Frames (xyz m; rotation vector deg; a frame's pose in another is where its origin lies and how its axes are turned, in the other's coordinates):
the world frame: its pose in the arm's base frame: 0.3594 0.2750 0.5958 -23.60 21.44 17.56
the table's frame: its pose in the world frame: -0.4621 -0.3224 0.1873 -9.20 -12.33 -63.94
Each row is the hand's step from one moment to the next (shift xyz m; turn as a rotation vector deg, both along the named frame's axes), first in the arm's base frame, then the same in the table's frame.
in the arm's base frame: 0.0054 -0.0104 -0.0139 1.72 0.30 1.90
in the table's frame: 0.0054 0.0050 -0.0166 1.76 0.26 1.87
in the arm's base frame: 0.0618 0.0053 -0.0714 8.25 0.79 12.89
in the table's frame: 0.0207 0.0802 -0.0456 10.05 -1.11 11.51
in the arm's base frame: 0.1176 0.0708 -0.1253 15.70 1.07 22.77
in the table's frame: 0.0088 0.1810 -0.0414 18.80 -1.43 20.27
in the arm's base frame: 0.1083 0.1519 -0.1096 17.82 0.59 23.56
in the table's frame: -0.0385 0.2120 0.0195 20.94 -0.76 20.83
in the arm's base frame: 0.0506 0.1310 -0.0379 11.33 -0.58 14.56
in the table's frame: -0.0473 0.1255 0.0562 13.71 -0.80 12.33
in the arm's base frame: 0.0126 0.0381 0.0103 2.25 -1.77 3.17
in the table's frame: -0.0084 0.0239 0.0328 3.74 -1.23 1.65
